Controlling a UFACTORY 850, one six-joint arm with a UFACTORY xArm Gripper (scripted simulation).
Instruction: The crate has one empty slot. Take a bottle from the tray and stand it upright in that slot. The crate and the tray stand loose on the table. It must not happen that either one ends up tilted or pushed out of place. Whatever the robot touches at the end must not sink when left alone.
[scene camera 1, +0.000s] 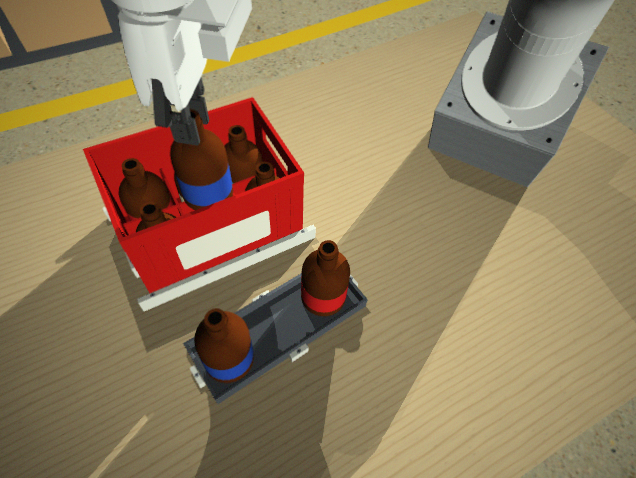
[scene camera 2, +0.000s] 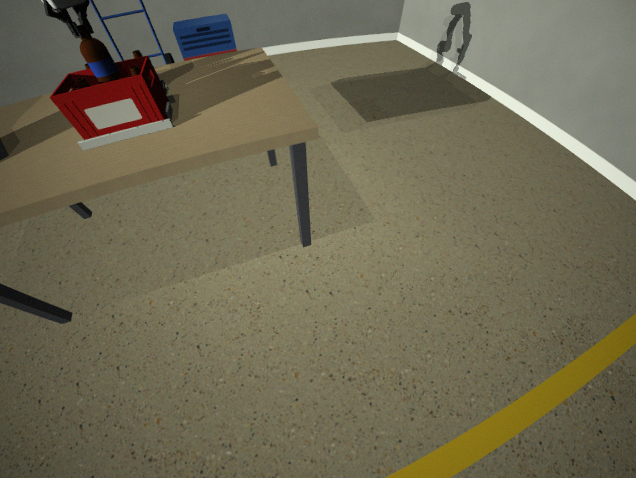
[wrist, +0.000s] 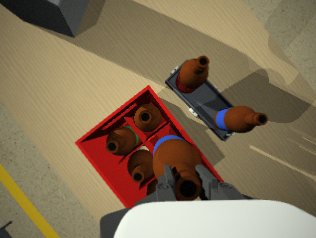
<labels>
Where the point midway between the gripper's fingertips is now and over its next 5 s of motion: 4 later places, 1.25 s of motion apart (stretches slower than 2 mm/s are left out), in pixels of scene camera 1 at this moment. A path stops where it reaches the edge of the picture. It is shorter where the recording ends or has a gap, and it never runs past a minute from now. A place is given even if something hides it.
The gripper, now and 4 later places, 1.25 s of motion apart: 192, 131; 197, 149; 199, 159; 202, 171; 206, 183
</labels>
